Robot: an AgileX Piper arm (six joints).
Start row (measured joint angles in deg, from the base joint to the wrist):
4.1 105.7 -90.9 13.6 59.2 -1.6
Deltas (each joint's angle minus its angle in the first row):
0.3 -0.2 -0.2 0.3 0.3 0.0
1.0 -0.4 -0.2 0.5 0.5 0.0
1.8 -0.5 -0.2 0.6 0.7 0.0
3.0 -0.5 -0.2 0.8 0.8 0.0
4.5 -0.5 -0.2 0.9 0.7 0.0
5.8 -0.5 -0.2 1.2 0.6 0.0
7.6 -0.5 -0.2 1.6 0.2 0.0
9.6 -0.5 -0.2 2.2 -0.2 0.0
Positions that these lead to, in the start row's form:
4.4 105.5 -91.1 13.9 59.5 -1.6
5.1 105.3 -91.1 14.1 59.7 -1.6
5.9 105.2 -91.1 14.2 59.9 -1.6
7.1 105.2 -91.1 14.4 60.0 -1.6
8.6 105.2 -91.1 14.5 59.9 -1.6
9.9 105.2 -91.1 14.8 59.8 -1.6
11.7 105.2 -91.1 15.2 59.4 -1.6
13.7 105.2 -91.1 15.8 59.0 -1.6

